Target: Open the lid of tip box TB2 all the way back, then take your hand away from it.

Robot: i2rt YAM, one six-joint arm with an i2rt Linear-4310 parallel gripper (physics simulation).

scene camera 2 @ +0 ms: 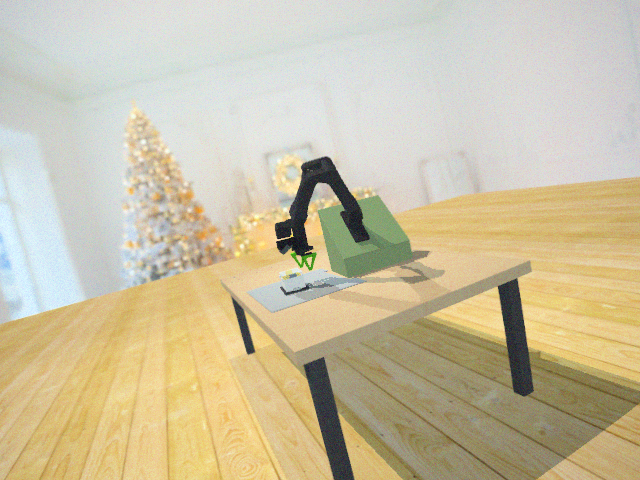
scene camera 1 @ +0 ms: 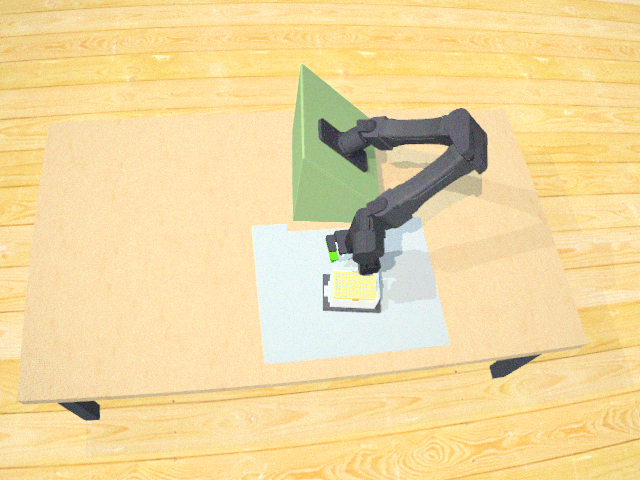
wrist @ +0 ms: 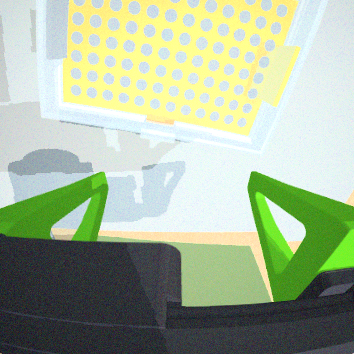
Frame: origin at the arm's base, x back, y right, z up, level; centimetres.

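Seen in the pictures: gripper, fingertip midpoint: (scene camera 2: 306, 268) (scene camera 1: 348, 258) (wrist: 177, 179); arm's base, origin of the base link: (scene camera 2: 354, 225) (scene camera 1: 342, 146).
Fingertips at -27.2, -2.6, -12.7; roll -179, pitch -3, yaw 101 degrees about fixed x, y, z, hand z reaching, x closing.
Note:
Offsets run from my fingertips to a thing's middle, as dx, dy, dz. "spot": to the spot under its first point. Level surfaces: height alone.
A pale tip box with a yellow, holed rack {-7.4, -1.6, -2.8} (scene camera 1: 354, 285) (scene camera 2: 291, 275) (wrist: 165, 65) stands on a dark base {spot: -12.5, -1.3, -6.0} (scene camera 1: 351, 310) (scene camera 2: 295, 292). A see-through cover seems to lie over the rack; no raised lid shows, but the clear plastic makes its position hard to tell. No TB2 marking is readable. An orange patch shows on the box's edge nearest the fingers in the wrist view. My gripper (scene camera 1: 351, 258) (scene camera 2: 306, 265) (wrist: 177, 179) is open and empty, above the mat on the green block's side of the box, apart from it. One fingertip is hidden in scene camera 1.
A pale mat {dz -6.7} (scene camera 1: 289, 330) (scene camera 2: 268, 303) lies under the base on the wooden table {dz -7.0} (scene camera 1: 155, 258) (scene camera 2: 330, 330). A large green wedge block (scene camera 1: 330, 193) (scene camera 2: 336, 232) (wrist: 215, 270) stands behind the mat and carries the arm's mount. The arm bends high over the table's right side in scene camera 1.

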